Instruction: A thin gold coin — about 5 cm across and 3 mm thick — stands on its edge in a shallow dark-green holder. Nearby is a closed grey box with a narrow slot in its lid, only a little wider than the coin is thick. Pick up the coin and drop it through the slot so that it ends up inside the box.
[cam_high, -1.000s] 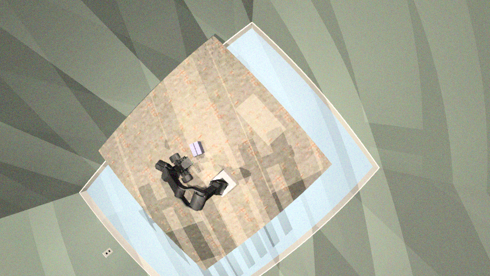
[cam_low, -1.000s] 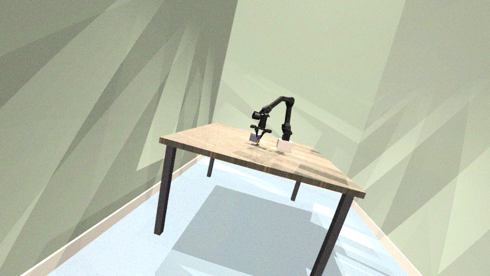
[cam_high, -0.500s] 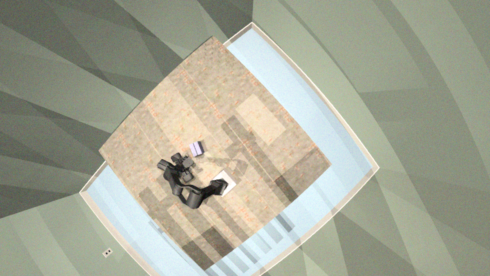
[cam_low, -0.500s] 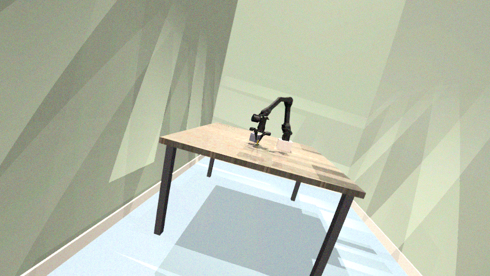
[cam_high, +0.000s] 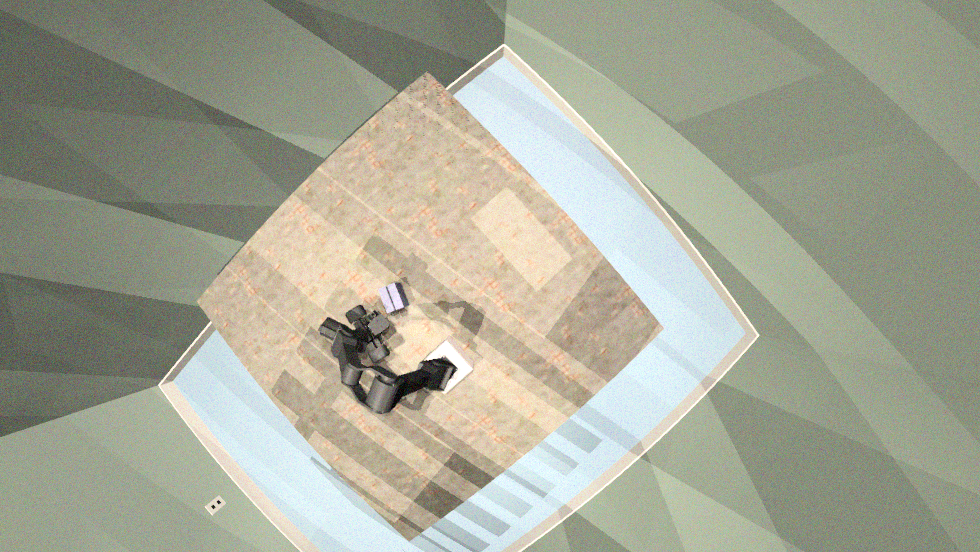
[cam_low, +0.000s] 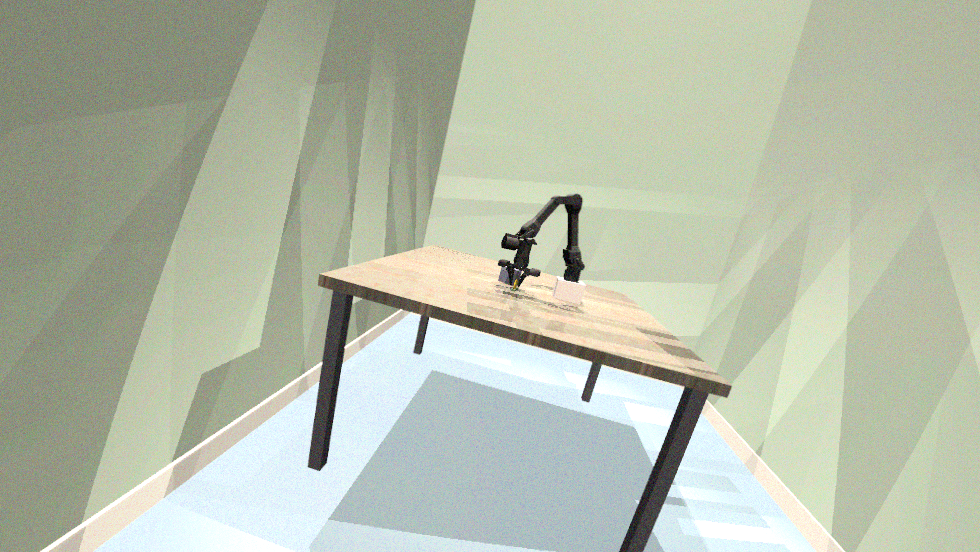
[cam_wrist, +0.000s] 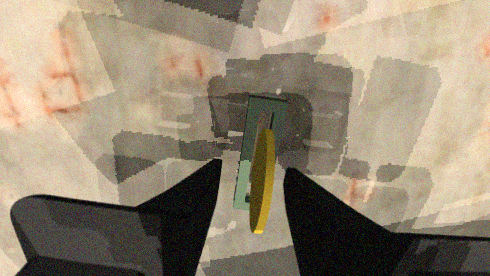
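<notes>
The gold coin is 1 cm above my gripper tip.
</notes>
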